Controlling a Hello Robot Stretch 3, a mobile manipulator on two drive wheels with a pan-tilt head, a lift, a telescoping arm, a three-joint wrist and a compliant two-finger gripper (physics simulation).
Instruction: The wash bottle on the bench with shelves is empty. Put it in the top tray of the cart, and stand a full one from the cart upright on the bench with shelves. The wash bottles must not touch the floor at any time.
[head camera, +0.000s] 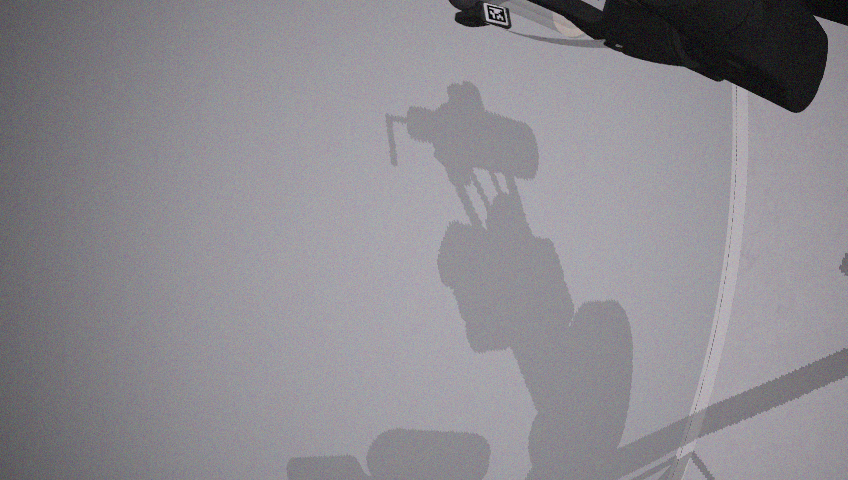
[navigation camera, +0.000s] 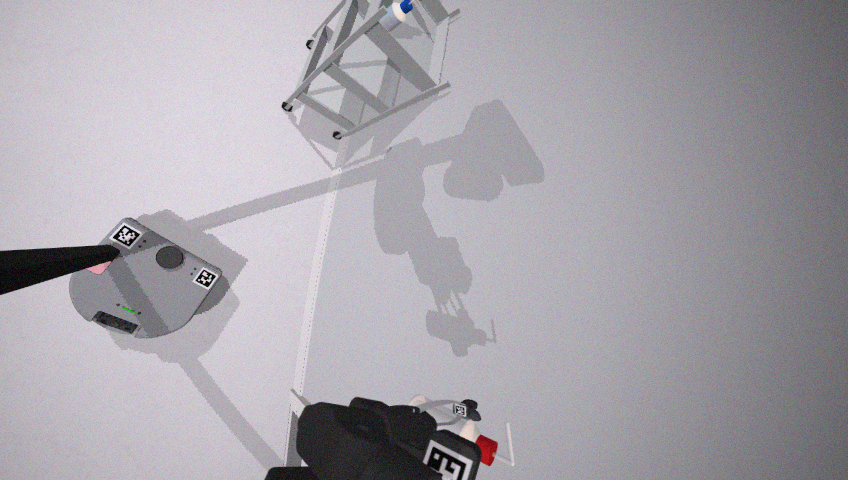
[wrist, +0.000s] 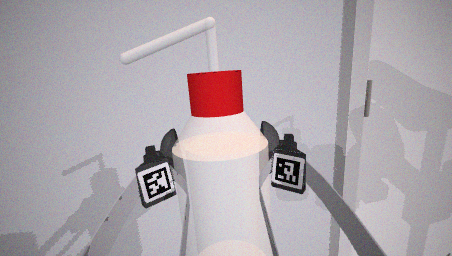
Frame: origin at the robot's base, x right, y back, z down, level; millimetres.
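Where they show: gripper, fingertip midpoint: (navigation camera: 467, 435) (wrist: 220, 143); robot's base, link origin: (navigation camera: 169, 256).
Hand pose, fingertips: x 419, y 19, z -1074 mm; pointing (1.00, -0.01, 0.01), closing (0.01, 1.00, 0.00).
Each offset is from my fingertips to the top centre of the thing. "pt": to the spot under its first point.
A wash bottle {dx -40, dy -9, dz -87 mm} (navigation camera: 486, 450) (wrist: 225, 195) with a red cap, a bent white spout and a pale, see-through body is between the fingers of my gripper (wrist: 220, 143). The fingertips press on both sides of its upper body, below the shoulder. In the head view, part of the held bottle {pt dx -62, dy -21, dz +63 mm} (head camera: 568, 24) shows at the top edge, beside a fingertip. The grey cart (navigation camera: 395, 110) is at the top of the navigation view, apart from the gripper. A wash bottle with a blue cap {pt dx -469, dy -901, dz +322 mm} (navigation camera: 393, 18) is at the cart's upper end, cut by the picture edge. The bench with shelves does not show.
My round-backed grey base (navigation camera: 178, 291) is at the left of the navigation view, with the black mast beside it. A pale skirting strip (head camera: 739, 178) (navigation camera: 315, 267) runs between floor and wall. A thin grey bar {pt dx +364, dy +366, dz +45 mm} (wrist: 368, 98) shows at the right in the wrist view.
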